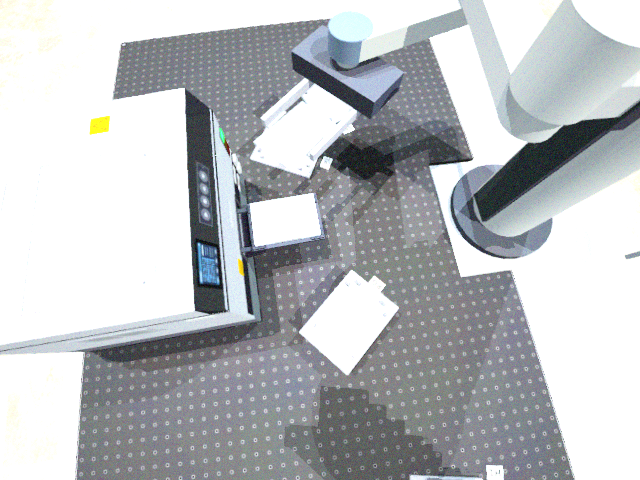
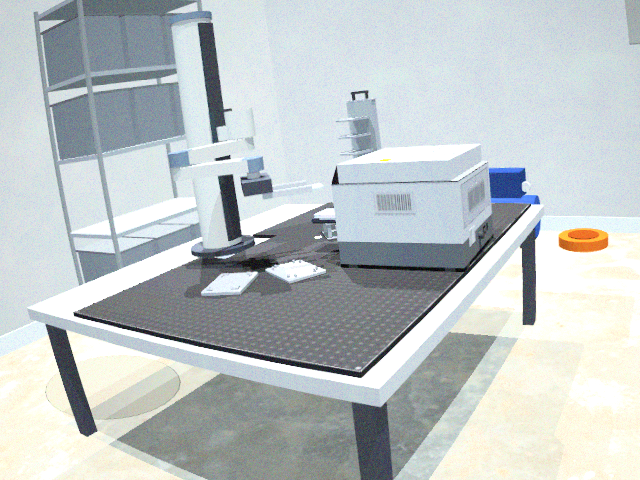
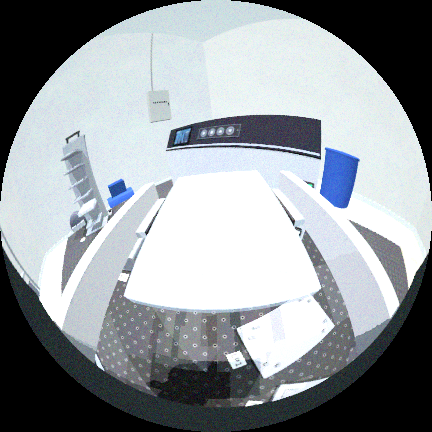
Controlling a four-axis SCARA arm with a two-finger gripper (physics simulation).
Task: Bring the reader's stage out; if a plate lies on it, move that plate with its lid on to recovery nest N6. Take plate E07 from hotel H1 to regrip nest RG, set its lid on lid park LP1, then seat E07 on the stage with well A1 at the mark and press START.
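Pixels of known places: gripper, fingertip midpoint: (image 1: 286,139) (image 2: 309,186) (image 3: 216,185); arm's base at its link origin: (image 1: 498,211) (image 2: 223,248).
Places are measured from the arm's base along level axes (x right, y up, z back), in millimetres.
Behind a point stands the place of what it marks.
My gripper (image 1: 287,138) @(x 93, y 245, z -499 mm) (image 2: 313,186) @(x 93, y 245, z -499 mm) (image 3: 216,185) @(x 93, y 245, z -499 mm) is shut on a thin white lid (image 1: 321,109) (image 3: 220,240), held level and high above the table. An open nest with corner pegs (image 1: 279,149) (image 2: 295,271) @(x 250, y 23, z -520 mm) (image 3: 287,337) @(x 235, y 23, z -492 mm) lies below and ahead-right; its small label is unreadable. A second pegged nest (image 2: 230,283) @(x 393, y 25, z -390 mm) lies beside it. The stage (image 1: 285,241) @(x -50, y 126, z -528 mm) is out of the reader; its top shows as a bright white rectangle, and I cannot tell whether that is a plate. At regrip nest RG a white plate (image 1: 345,328) @(x -226, y 85, z -435 mm) appears to lie, its details washed out.
The reader (image 1: 129,206) @(x -37, y 316, z -719 mm) (image 2: 403,211) @(x 152, y 180, z -836 mm) (image 3: 260,132) @(x 70, y 284, z -628 mm) stands beside the nests. The hotel (image 2: 374,116) @(x -627, y 406, z -373 mm) (image 3: 76,145) @(x -626, y 441, z -326 mm) stands beyond RG, and its H1 label (image 1: 494,471) @(x -534, y 13, z -184 mm) shows at the front. The arm's column (image 2: 206,206) @(x 72, y 179, z -21 mm) rises behind the nests. A blue bin (image 3: 340,177) stands beyond the table.
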